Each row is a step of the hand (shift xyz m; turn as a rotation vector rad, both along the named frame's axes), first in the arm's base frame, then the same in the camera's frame.
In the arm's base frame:
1: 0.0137 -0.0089 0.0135 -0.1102 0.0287 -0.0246
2: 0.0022 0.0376 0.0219 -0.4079 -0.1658 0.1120
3: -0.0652 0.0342 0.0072 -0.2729 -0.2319 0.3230
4: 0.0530 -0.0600 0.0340 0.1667 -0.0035 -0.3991
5: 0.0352 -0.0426 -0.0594 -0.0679 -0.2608 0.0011
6: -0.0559 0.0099 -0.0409 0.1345 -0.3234 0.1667
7: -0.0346 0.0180 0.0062 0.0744 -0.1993 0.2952
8: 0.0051 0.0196 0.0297 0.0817 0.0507 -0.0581
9: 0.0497 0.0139 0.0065 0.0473 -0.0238 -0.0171
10: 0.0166 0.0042 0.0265 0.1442 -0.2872 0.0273
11: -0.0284 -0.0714 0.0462 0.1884 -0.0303 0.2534
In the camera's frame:
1: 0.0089 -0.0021 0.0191 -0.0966 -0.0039 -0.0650
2: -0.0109 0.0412 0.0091 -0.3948 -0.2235 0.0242
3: -0.0673 0.0191 -0.0240 -0.3378 -0.2053 0.2763
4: 0.0446 -0.0365 0.0651 0.2987 -0.0593 -0.3072
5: 0.0597 -0.0462 -0.0298 -0.0283 -0.2616 0.0583
6: -0.0381 -0.0131 -0.0572 0.1069 -0.2353 0.2893
7: -0.0366 0.0105 -0.0106 -0.0116 -0.1016 0.3492
8: -0.0087 0.0267 0.0225 0.0897 0.0529 -0.0423
9: 0.0417 0.0260 0.0171 0.0530 -0.0157 0.0064
10: 0.0052 0.0140 0.0278 0.1614 -0.2318 0.1557
11: -0.0334 -0.0630 0.0543 0.0862 0.0743 0.2961

